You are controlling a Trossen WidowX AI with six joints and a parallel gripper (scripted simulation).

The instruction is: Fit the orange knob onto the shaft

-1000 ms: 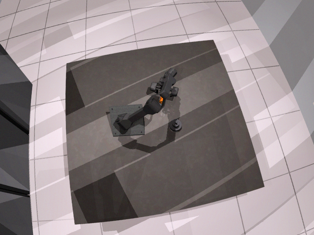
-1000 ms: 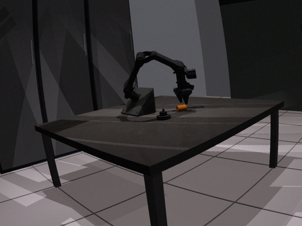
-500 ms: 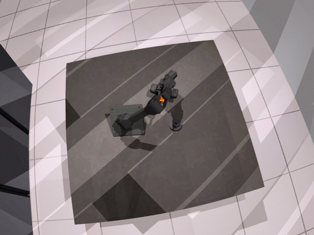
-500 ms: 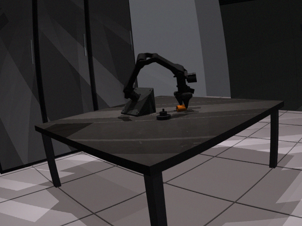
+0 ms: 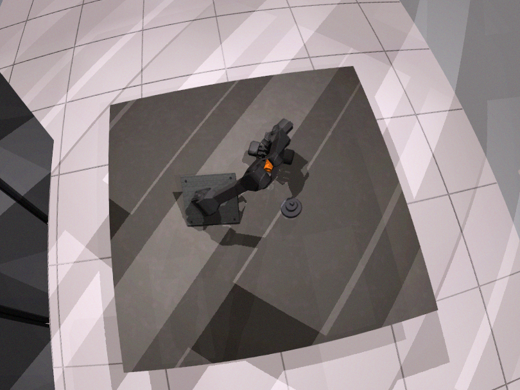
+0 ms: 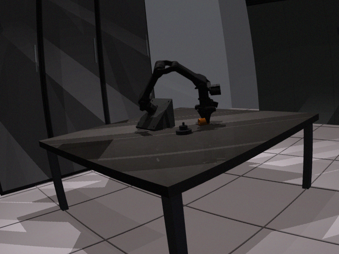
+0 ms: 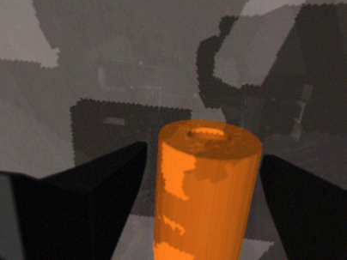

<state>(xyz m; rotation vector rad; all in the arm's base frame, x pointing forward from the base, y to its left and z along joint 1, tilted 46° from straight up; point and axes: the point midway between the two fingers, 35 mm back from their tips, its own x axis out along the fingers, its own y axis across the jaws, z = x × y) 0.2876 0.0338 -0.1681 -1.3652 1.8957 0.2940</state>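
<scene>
Right now my gripper tip is 1 cm past the orange knob, 1 cm to the left of it and 1 cm below it. Round my gripper tip: pedestal (4 cm ahead, 22 cm to the right, 2 cm above).
</scene>
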